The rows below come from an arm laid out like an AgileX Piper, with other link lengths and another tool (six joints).
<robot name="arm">
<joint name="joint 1" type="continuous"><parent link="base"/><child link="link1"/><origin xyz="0.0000 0.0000 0.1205" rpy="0.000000 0.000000 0.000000"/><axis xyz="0 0 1"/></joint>
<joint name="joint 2" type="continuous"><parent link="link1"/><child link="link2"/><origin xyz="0.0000 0.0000 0.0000" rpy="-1.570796 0.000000 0.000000"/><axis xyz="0 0 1"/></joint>
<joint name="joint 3" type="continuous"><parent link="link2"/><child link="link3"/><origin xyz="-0.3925 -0.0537 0.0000" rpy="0.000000 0.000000 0.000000"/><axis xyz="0 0 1"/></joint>
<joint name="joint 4" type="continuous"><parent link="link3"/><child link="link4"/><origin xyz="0.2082 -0.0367 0.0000" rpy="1.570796 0.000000 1.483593"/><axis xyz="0 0 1"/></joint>
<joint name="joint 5" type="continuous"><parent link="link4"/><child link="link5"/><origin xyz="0.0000 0.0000 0.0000" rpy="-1.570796 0.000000 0.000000"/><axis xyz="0 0 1"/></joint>
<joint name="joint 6" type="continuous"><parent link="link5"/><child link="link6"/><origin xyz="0.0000 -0.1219 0.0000" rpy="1.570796 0.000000 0.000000"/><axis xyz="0 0 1"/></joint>
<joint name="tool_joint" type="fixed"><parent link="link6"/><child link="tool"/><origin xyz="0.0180 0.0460 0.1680" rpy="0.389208 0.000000 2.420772"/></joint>
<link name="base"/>
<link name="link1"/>
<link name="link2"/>
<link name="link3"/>
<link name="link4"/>
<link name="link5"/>
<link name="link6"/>
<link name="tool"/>
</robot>
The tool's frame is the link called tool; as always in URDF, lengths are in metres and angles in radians. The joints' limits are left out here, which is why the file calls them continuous.
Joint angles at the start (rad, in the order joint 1, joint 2, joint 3, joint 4, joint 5, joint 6):
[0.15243, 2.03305, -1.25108, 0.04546, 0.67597, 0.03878]
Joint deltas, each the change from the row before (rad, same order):
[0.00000, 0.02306, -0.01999, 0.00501, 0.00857, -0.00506]
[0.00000, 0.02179, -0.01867, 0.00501, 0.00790, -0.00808]
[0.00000, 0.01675, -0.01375, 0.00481, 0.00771, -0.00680]
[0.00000, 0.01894, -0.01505, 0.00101, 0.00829, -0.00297]
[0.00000, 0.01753, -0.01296, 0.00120, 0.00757, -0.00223]
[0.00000, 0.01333, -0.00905, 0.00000, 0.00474, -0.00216]
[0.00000, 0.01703, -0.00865, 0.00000, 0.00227, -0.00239]
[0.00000, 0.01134, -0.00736, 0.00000, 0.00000, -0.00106]
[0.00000, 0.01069, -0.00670, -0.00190, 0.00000, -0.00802]
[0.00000, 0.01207, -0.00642, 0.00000, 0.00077, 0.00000]
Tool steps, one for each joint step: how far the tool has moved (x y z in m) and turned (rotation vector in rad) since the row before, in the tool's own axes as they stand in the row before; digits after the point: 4 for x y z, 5 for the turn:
[0.0024, 0.0033, 0.0059, 0.00971, -0.00697, 0.00170]
[0.0021, 0.0030, 0.0057, 0.00938, -0.00761, -0.00132]
[0.0011, 0.0018, 0.0047, 0.00915, -0.00697, -0.00038]
[0.0007, 0.0027, 0.0053, 0.00824, -0.00908, 0.00151]
[0.0004, 0.0023, 0.0051, 0.00831, -0.00863, 0.00231]
[0.0000, 0.0019, 0.0040, 0.00571, -0.00721, 0.00081]
[-0.0001, 0.0025, 0.0056, 0.00664, -0.00847, 0.00126]
[0.0008, 0.0023, 0.0033, 0.00245, -0.00323, 0.00036]
[0.0000, 0.0023, 0.0032, 0.00153, -0.00718, -0.00709]
[0.0002, 0.0020, 0.0039, 0.00404, -0.00453, 0.00210]

